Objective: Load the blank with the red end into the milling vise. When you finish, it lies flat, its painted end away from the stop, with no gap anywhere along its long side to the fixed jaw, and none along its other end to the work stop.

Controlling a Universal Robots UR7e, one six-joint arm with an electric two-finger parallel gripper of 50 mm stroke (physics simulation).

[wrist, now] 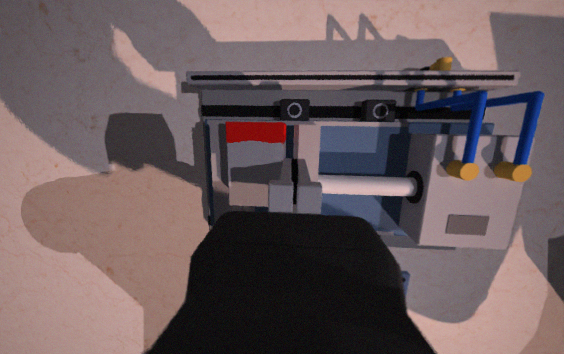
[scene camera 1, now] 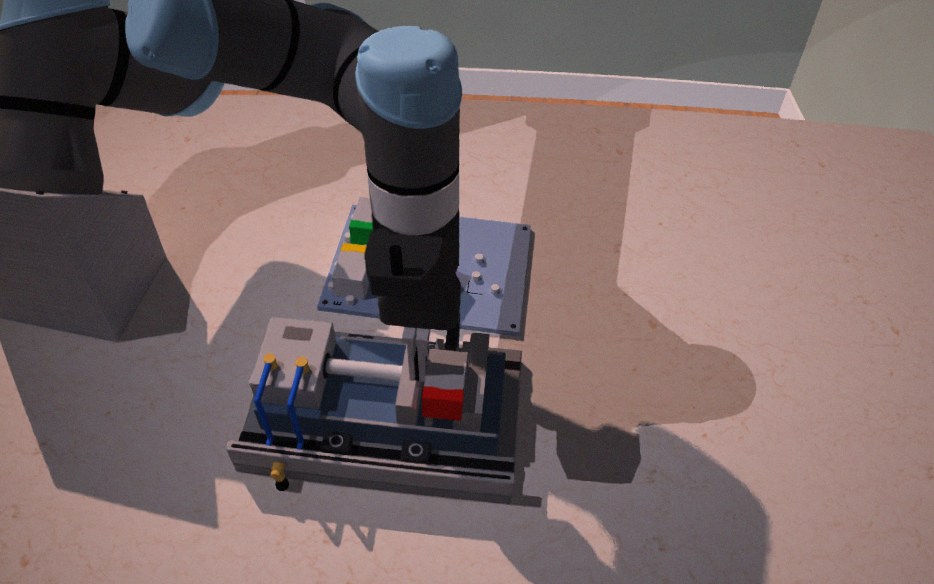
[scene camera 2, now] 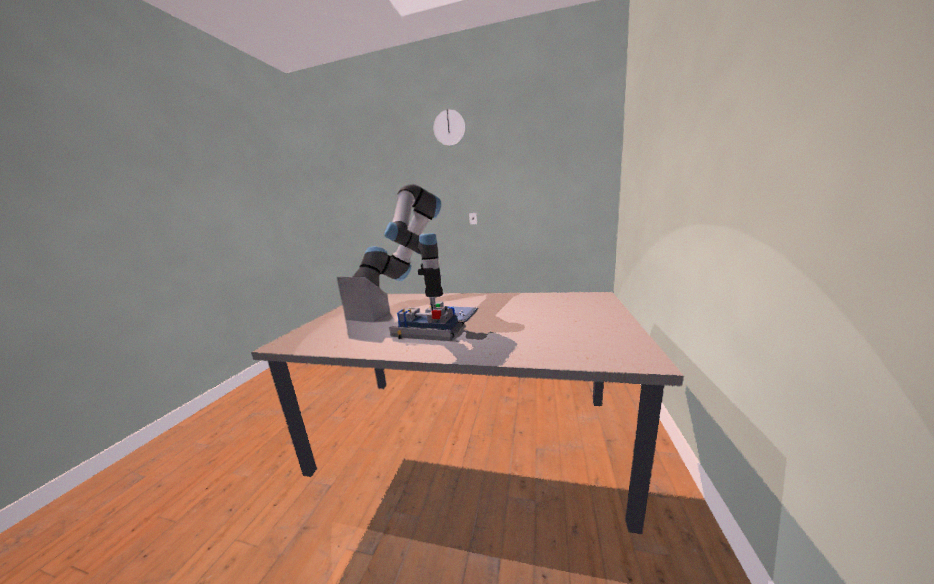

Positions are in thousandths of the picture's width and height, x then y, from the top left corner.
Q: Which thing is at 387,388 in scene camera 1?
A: A green-ended blank.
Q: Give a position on a slotted rail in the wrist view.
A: At 864,227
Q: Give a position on a moving jaw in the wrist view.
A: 543,411
